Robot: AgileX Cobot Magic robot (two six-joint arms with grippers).
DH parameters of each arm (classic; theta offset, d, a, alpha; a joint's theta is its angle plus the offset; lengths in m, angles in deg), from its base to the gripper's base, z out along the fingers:
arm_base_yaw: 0 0.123 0 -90
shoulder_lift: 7.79 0 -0.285 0
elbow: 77.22 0 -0.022 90
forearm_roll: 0 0.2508 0 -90
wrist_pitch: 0 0 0.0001 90
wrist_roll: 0 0.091 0 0
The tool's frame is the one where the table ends.
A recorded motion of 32 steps. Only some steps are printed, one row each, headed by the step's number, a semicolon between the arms.
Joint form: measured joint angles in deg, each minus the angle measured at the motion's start. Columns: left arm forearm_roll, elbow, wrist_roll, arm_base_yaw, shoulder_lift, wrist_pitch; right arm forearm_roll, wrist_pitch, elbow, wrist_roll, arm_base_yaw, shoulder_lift.
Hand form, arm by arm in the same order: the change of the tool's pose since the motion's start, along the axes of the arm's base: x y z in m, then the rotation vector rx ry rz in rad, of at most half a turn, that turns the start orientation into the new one. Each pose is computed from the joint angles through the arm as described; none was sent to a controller.
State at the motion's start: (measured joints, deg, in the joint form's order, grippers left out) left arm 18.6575 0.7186 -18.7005 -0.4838 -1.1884 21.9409; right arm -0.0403 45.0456 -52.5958 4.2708 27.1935 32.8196
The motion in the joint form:
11: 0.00 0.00 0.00 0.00 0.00 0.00; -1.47 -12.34 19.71 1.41 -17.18 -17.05
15: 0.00 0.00 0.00 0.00 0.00 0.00; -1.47 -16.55 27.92 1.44 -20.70 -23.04
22: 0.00 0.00 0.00 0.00 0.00 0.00; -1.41 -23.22 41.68 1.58 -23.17 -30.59
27: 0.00 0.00 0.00 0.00 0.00 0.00; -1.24 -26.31 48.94 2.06 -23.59 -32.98
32: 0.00 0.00 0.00 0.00 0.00 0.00; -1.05 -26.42 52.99 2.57 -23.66 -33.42
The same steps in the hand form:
11: 0.0000 0.0000 0.0000 0.0000 0.0000 0.0000; -0.0261 -0.0321 -0.0671 0.0534 -0.1612 -0.3132
15: 0.0000 0.0000 0.0000 0.0000 0.0000 0.0000; -0.0314 -0.0358 -0.1006 0.0588 -0.1964 -0.3724
22: 0.0000 0.0000 0.0000 0.0000 0.0000 0.0000; -0.0300 -0.0374 -0.1616 0.0596 -0.2049 -0.4127
27: 0.0000 0.0000 0.0000 0.0000 0.0000 0.0000; -0.0263 -0.0373 -0.1967 0.0610 -0.1721 -0.4210
32: 0.0000 0.0000 0.0000 0.0000 0.0000 0.0000; -0.0244 -0.0372 -0.2198 0.0558 -0.1097 -0.4257

